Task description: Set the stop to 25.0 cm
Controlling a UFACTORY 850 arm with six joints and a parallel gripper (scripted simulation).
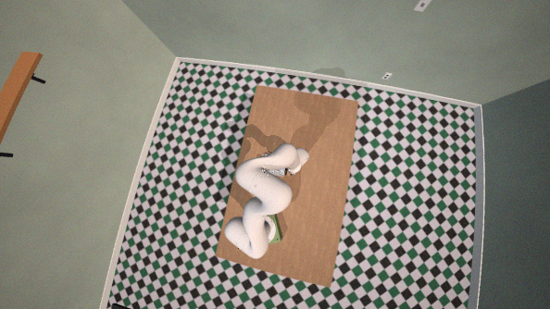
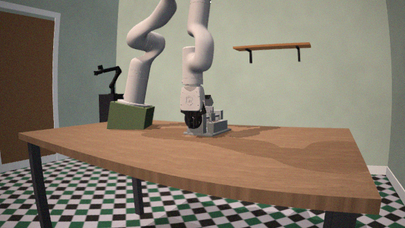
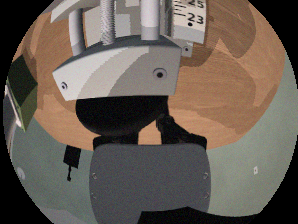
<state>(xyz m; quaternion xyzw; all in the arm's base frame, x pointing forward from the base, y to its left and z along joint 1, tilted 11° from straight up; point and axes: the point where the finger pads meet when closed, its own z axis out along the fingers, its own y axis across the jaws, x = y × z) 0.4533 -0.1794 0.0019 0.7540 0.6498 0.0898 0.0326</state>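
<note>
Now: the handwheel 2 cm to the left of my hand.
</note>
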